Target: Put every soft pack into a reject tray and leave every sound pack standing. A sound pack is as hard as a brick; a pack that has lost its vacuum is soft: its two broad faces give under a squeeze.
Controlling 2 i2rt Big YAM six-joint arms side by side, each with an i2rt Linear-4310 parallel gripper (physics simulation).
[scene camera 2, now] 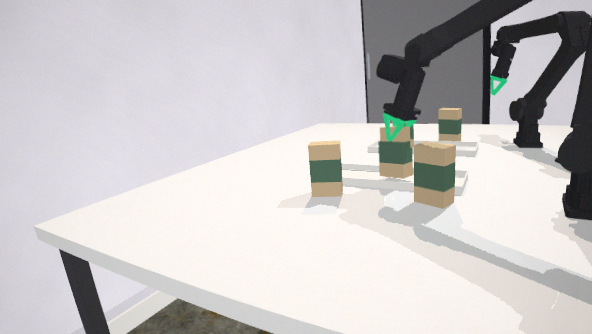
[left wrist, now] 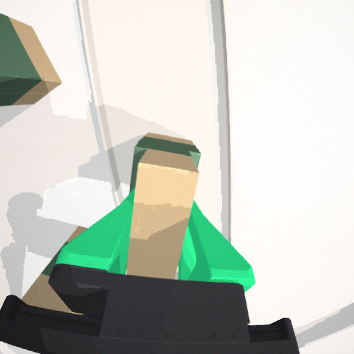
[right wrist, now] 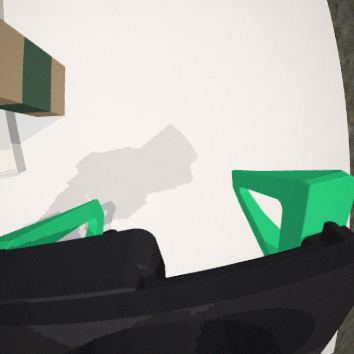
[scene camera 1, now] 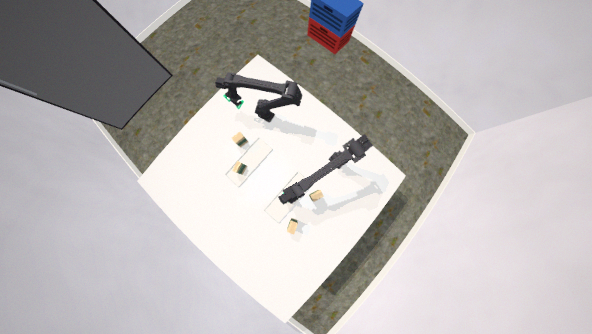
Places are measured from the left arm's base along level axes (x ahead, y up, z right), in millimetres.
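Where they show: left gripper, fingertip midpoint: (scene camera 2: pixel 392 140) (left wrist: pixel 161 193); right gripper, fingertip midpoint: (scene camera 2: pixel 492 93) (right wrist: pixel 165 192) (scene camera 1: pixel 234 105); left arm's base, link origin: (scene camera 2: pixel 585 209); right arm's base, link origin: (scene camera 2: pixel 527 144) (scene camera 1: pixel 266 115).
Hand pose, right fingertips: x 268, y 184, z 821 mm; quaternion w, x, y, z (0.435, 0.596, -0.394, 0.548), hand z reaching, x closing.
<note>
Things, the pixels of their centre, and the offset from my right fingertips. Level surfaces: height alone.
- green pack, body centre: (left wrist: pixel 161 188) (scene camera 2: pixel 395 151) dx +194, dy -97, dz -740 mm
- nearer reject tray, body centre: (left wrist: pixel 169 156) (scene camera 2: pixel 393 176) (scene camera 1: pixel 288 196) dx +203, dy -173, dz -737 mm
- white table, surface height: dy -184 mm
My left gripper (scene camera 1: pixel 284 194) (scene camera 2: pixel 397 131) (left wrist: pixel 161 193) is shut on an upright tan and green pack (scene camera 2: pixel 395 152) (left wrist: pixel 164 185) over the nearer reject tray (scene camera 1: pixel 276 213) (scene camera 2: pixel 369 184) (left wrist: pixel 219 75); I cannot tell whether its base touches the tray. One pack (scene camera 1: pixel 292 226) (scene camera 2: pixel 326 170) (left wrist: pixel 20 55) and another pack (scene camera 1: pixel 316 195) (scene camera 2: pixel 434 175) (left wrist: pixel 52 295) stand outside this tray. A pack (scene camera 1: pixel 240 168) (scene camera 2: pixel 412 136) stands in the other reject tray (scene camera 1: pixel 257 152) (scene camera 2: pixel 465 151). Another pack (scene camera 1: pixel 240 139) (scene camera 2: pixel 450 126) (right wrist: pixel 37 75) stands beside it. My right gripper (scene camera 1: pixel 233 101) (scene camera 2: pixel 497 86) (right wrist: pixel 165 192) is open and empty.
The white table (scene camera 1: pixel 200 200) (scene camera 2: pixel 200 225) carries both arms. The left arm (scene camera 1: pixel 325 170) (scene camera 2: pixel 465 30) reaches over the nearer tray. A blue crate (scene camera 1: pixel 335 15) sits on a red crate (scene camera 1: pixel 330 37) on the floor behind the table. A dark panel (scene camera 1: pixel 75 55) (scene camera 2: pixel 425 30) stands beyond it.
</note>
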